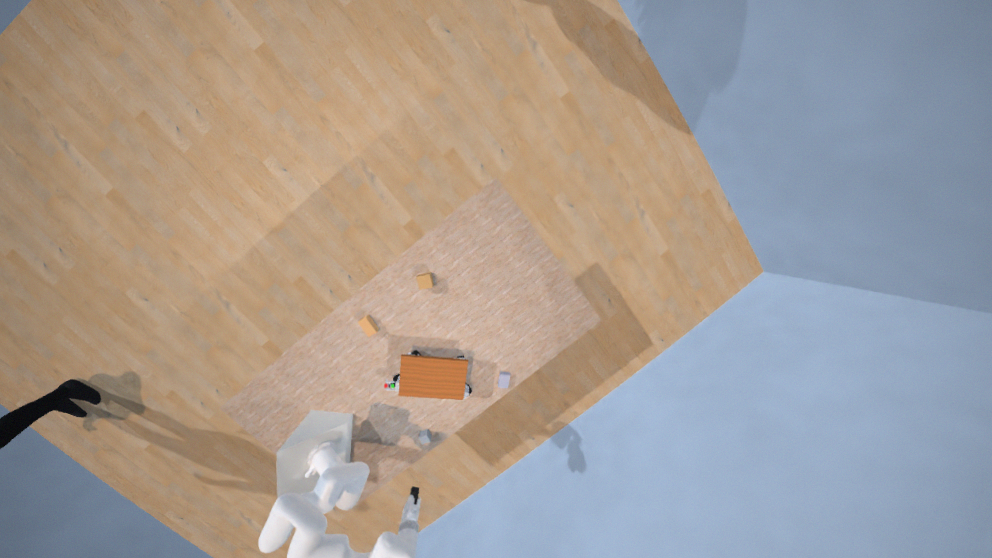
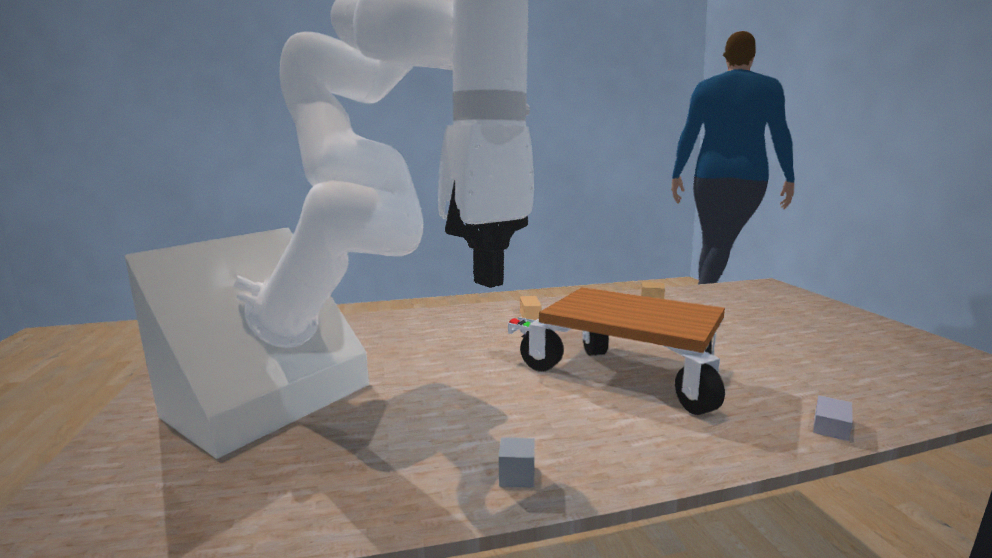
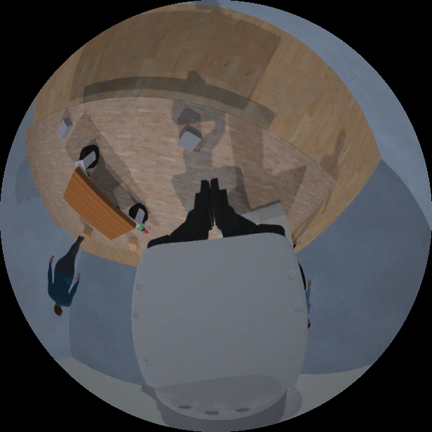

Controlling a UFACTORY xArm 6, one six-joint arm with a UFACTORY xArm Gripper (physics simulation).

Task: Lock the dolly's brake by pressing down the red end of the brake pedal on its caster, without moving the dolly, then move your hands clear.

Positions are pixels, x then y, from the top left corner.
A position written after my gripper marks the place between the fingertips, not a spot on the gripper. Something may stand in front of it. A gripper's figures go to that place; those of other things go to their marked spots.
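Labels:
My gripper (image 2: 488, 284) is 0.57 m from the lens. I see a dolly (image 2: 686, 328), which is 0.92 m from the lens, and a lilac block (image 2: 833, 417), which is 0.92 m from the lens as well.

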